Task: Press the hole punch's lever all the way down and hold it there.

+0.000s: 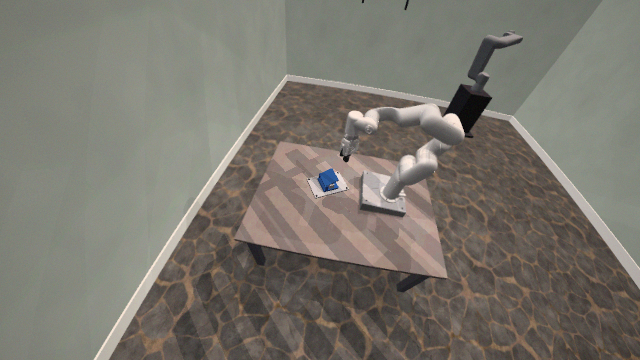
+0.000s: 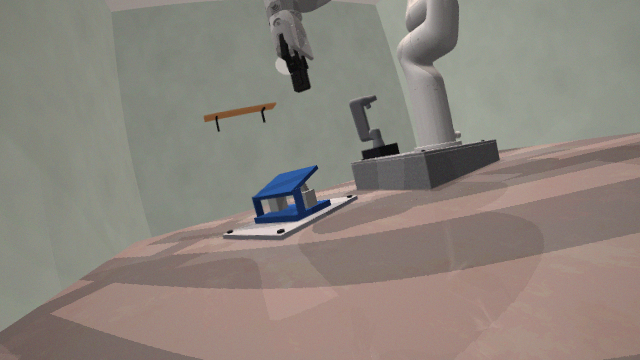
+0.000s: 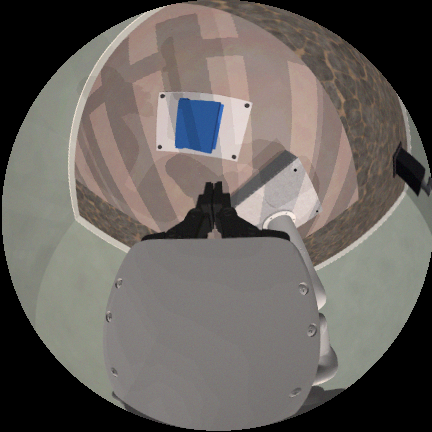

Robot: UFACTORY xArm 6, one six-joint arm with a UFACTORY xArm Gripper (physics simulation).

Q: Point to a white plate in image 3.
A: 235, 113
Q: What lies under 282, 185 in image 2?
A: A blue lever.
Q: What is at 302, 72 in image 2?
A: My gripper.
